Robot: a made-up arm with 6 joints.
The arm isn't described. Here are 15 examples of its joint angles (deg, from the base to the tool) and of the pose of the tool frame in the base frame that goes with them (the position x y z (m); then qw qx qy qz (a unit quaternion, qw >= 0)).
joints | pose
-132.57 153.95 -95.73 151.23 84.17 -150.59 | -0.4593 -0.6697 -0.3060 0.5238 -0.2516 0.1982 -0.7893
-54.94 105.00 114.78 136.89 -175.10 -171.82 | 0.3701 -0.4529 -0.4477 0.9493 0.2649 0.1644 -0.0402
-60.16 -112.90 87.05 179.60 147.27 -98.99 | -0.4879 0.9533 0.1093 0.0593 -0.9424 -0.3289 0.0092
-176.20 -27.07 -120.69 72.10 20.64 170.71 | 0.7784 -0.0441 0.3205 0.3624 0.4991 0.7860 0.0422
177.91 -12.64 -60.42 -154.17 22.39 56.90 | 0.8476 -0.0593 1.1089 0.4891 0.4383 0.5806 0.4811
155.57 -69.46 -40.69 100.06 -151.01 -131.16 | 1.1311 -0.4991 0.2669 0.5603 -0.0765 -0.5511 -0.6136
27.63 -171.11 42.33 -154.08 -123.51 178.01 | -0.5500 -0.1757 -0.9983 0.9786 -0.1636 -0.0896 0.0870
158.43 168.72 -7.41 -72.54 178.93 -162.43 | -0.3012 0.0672 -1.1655 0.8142 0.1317 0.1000 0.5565
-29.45 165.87 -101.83 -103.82 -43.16 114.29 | 0.7702 -0.2745 -0.5012 0.7629 -0.0909 0.6368 0.0645
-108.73 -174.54 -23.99 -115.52 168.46 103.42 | 0.0061 -0.0644 -1.1776 0.5538 -0.1187 0.0879 0.8195
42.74 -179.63 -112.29 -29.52 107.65 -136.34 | 0.3799 0.3343 -0.7046 0.1501 0.9656 -0.0940 0.1904
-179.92 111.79 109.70 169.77 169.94 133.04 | -0.5634 -0.0555 -0.5609 0.2780 -0.4068 -0.1507 0.8570
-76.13 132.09 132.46 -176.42 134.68 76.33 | 0.0948 -0.1975 -0.6367 0.0287 0.2257 -0.8769 0.4235
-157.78 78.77 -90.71 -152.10 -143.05 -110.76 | -0.7501 -0.4018 0.7118 0.3240 0.9041 -0.1366 -0.2430
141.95 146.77 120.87 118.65 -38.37 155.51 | 0.1467 -0.0864 -0.6331 0.5796 0.4424 0.4144 0.5447
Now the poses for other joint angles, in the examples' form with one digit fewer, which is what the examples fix.
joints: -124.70 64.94 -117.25 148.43 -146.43 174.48
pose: -0.272 -0.414 0.785 0.316 0.743 0.125 -0.576
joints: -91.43 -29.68 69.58 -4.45 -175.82 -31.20
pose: 0.056 0.179 1.186 0.190 -0.497 -0.783 -0.323
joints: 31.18 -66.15 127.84 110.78 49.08 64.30
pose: -0.304 -0.014 0.785 0.388 -0.220 -0.422 -0.789
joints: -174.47 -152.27 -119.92 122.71 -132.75 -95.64
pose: -0.049 0.028 -0.725 0.528 -0.520 0.664 0.098
